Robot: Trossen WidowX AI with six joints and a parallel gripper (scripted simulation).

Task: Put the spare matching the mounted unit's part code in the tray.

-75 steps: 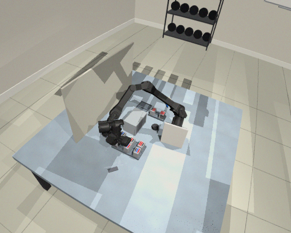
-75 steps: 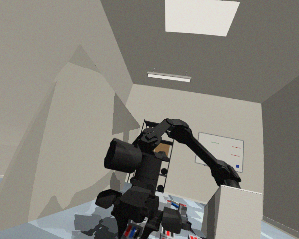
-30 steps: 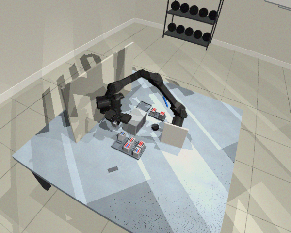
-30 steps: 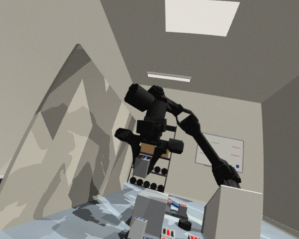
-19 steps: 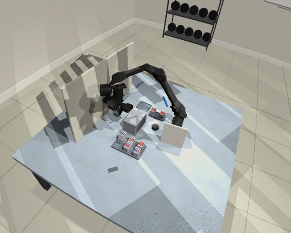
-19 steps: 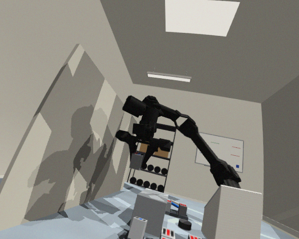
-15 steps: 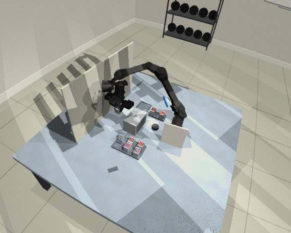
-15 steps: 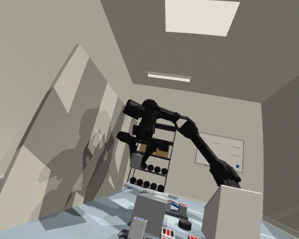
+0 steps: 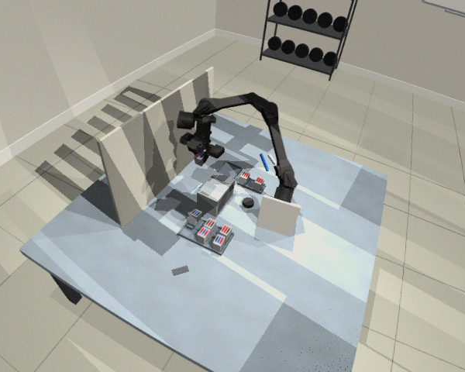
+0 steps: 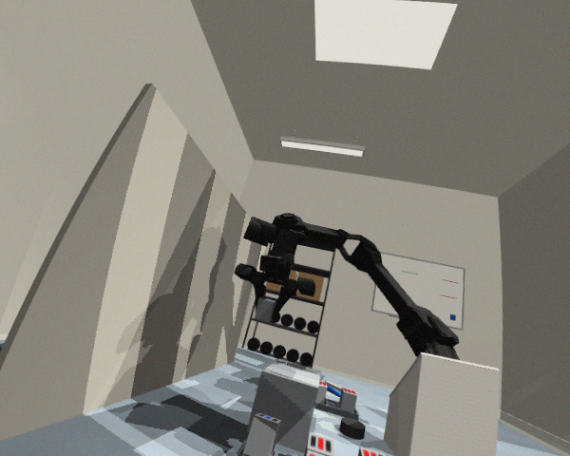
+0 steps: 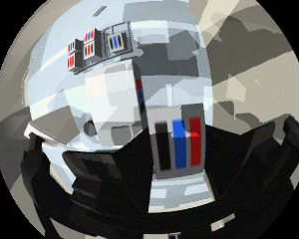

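My gripper tip is 7 cm past the shallow dark tray, 18 cm to the left of it and 18 cm above it. Round my gripper tip: grey panel 16 cm ahead, 4 cm above; grey mounted unit 9 cm behind, 3 cm to the left, 13 cm below; black puck 23 cm behind, 2 cm to the right, 18 cm below.
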